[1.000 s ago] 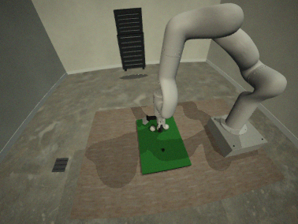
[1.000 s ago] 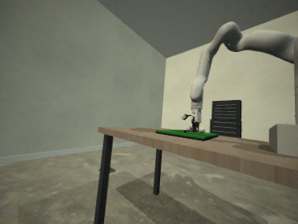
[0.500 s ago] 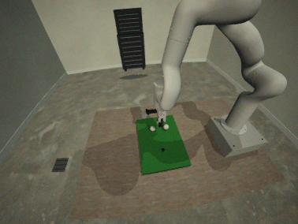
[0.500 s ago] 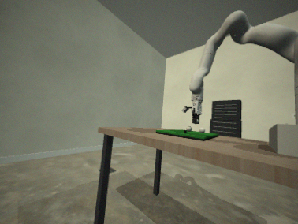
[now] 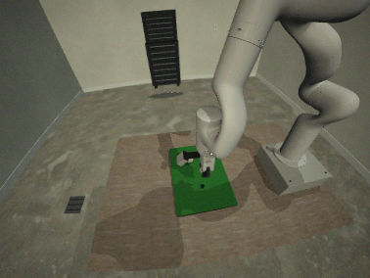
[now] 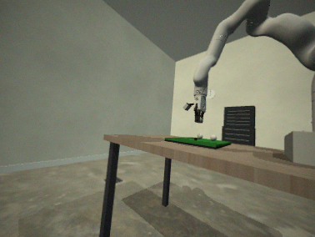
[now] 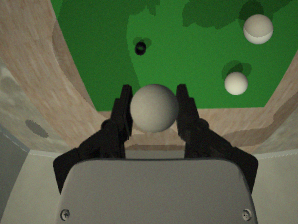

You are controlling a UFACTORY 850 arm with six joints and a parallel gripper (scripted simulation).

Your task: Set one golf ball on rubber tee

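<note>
My hand is 1 cm short of the mat, 2 cm to the left of it and 14 cm above it. The rest, counted from my hand: white golf ball (right at my hand).
</note>
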